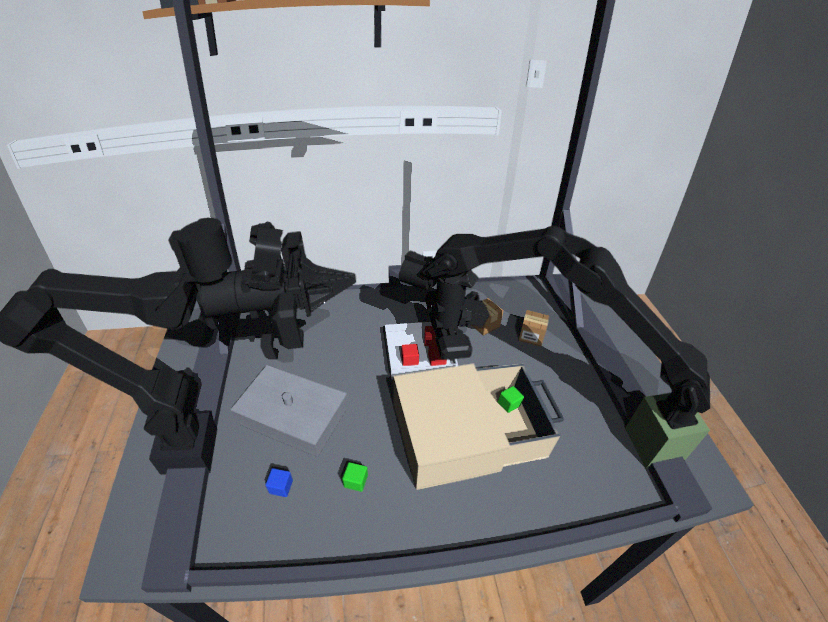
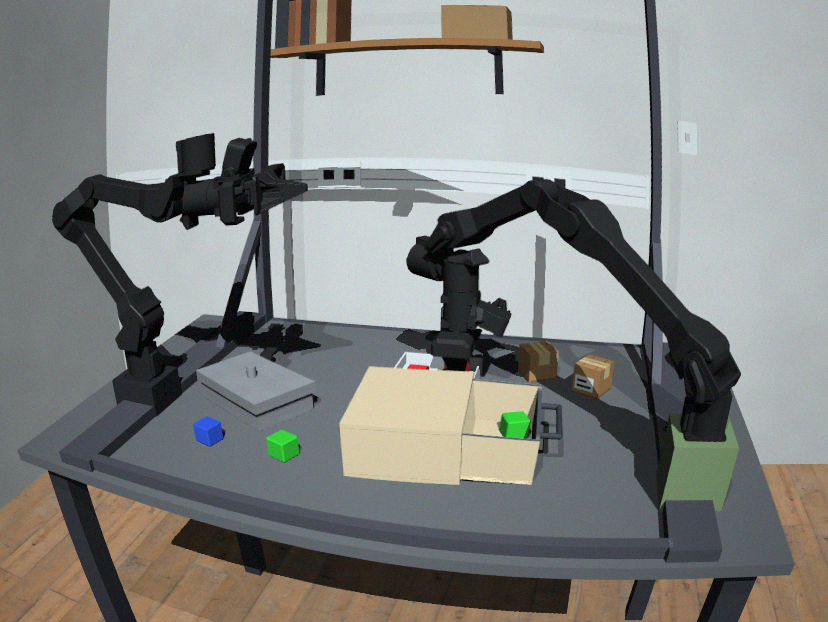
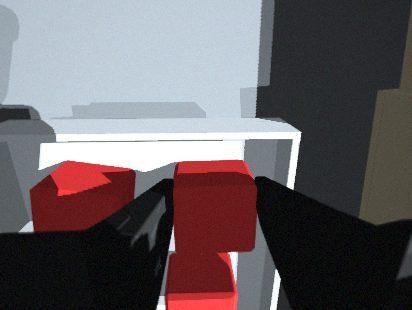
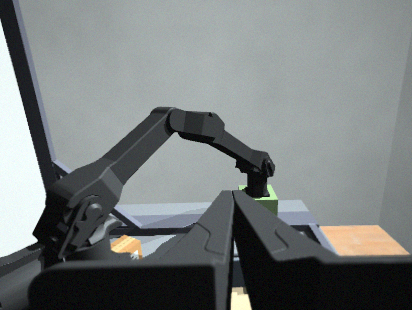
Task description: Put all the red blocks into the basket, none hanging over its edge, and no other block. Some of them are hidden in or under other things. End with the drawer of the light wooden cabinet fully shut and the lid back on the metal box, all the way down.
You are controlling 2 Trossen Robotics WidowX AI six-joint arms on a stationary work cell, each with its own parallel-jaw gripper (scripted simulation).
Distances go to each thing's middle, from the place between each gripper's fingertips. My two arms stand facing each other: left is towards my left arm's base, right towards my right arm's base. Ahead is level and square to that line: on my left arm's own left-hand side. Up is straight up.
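Labels:
Counting from my left hand, the white basket (image 1: pixel 396 335) is 6 cm below, 3 cm behind and 5 cm to the right. From that same left hand, the grey lid (image 1: pixel 304 415) is 2 cm below, 31 cm to the right and 16 cm ahead, the drawer (image 2: pixel 495 458) is 4 cm below, 11 cm to the left and 18 cm ahead, and the light wooden cabinet (image 2: pixel 406 425) is 3 cm below, 3 cm to the left and 19 cm ahead. By its middle, the white basket is nearer to my left hand than to my right gripper.
My right gripper, measured from the grey lid, is 33 cm above it, 5 cm past it and 12 cm to the left of it. Counting from my right hand, the white basket is 37 cm below, 24 cm behind and 15 cm to the left, the drawer is 35 cm below, 3 cm behind and 31 cm to the left, and the light wooden cabinet is 34 cm below, 2 cm behind and 23 cm to the left. Going by their middles, of the things named here the grey lid is the nearest to my right gripper.

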